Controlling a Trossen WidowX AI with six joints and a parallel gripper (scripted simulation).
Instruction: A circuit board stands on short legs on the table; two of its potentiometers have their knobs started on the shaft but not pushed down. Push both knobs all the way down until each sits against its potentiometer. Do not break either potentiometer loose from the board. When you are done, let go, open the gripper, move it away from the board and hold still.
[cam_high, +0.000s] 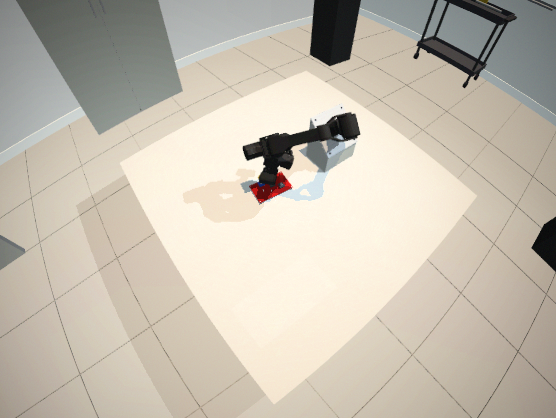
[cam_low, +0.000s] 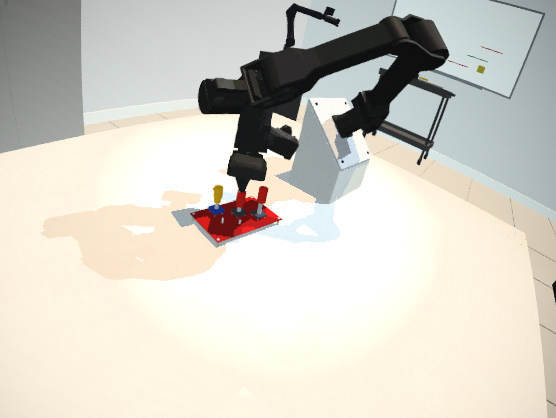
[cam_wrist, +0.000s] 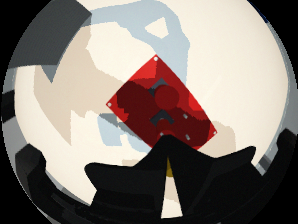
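The red knob lies 10 mm below my gripper tip. Also, from my gripper tip: yellow knob 40 mm ahead, 30 mm to the right, 10 mm below.
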